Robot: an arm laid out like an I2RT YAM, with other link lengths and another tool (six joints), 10 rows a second.
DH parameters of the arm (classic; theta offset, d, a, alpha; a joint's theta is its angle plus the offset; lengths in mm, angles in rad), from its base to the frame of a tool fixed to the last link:
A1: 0 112.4 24.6 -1.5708
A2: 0 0 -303.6 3.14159
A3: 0.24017 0 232.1 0
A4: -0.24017 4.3 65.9 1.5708
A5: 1.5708 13 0 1.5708
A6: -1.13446 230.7 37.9 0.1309
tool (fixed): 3.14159 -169 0 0
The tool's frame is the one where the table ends.
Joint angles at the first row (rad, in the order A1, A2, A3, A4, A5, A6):
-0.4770, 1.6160, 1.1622, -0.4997, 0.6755, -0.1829
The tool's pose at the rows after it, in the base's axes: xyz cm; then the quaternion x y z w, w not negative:
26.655 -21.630 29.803 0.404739 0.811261 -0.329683 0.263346
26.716 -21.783 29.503 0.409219 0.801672 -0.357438 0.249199
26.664 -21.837 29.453 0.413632 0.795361 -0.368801 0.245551
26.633 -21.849 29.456 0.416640 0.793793 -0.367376 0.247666
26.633 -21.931 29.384 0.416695 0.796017 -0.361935 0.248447
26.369 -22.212 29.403 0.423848 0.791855 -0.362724 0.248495
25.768 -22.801 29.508 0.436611 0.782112 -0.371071 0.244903
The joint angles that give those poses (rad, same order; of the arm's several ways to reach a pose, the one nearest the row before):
-0.4755, 1.6347, 1.1629, -0.4948, 0.7601, -0.1780
-0.4740, 1.6557, 1.1629, -0.4954, 0.8247, -0.1704
-0.4740, 1.6623, 1.1629, -0.4957, 0.8523, -0.1608
-0.4743, 1.6623, 1.1633, -0.4957, 0.8507, -0.1529
-0.4773, 1.6623, 1.1633, -0.4950, 0.8373, -0.1542
-0.4878, 1.6623, 1.1639, -0.4951, 0.8379, -0.1463
-0.5105, 1.6623, 1.1648, -0.4961, 0.8522, -0.1378

